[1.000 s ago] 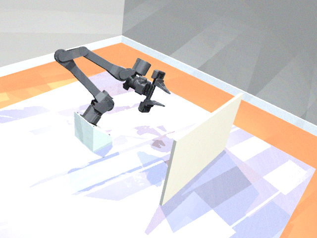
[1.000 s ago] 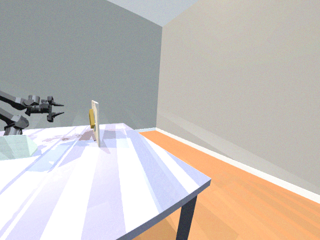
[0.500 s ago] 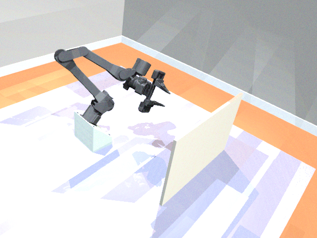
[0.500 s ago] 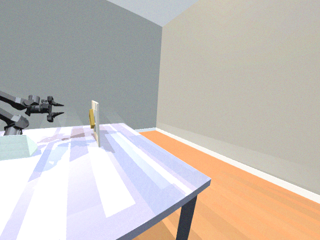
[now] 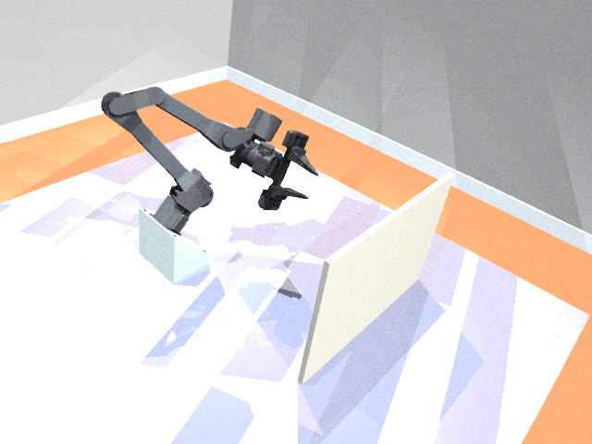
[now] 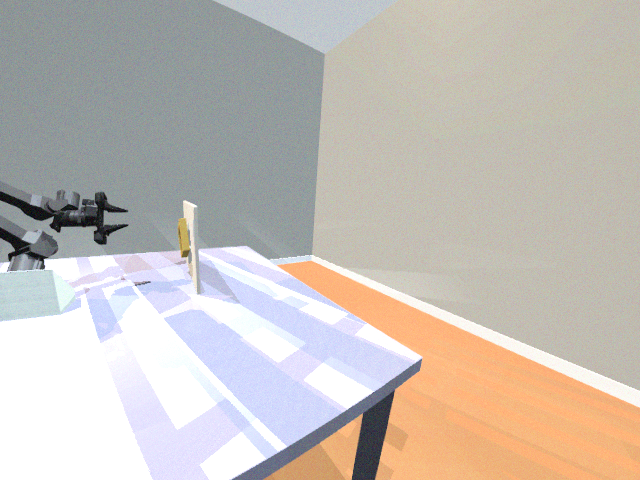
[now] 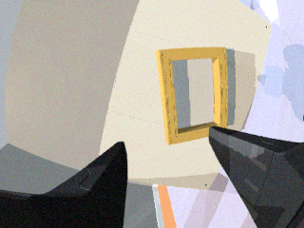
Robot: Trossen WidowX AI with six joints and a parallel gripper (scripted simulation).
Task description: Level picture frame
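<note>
My gripper tip is now 20 cm short of the picture frame, 1 cm to the left of it and 9 cm above it. Round my gripper tip: cream wall panel 21 cm ahead, 1 cm to the right, 9 cm below.
</note>
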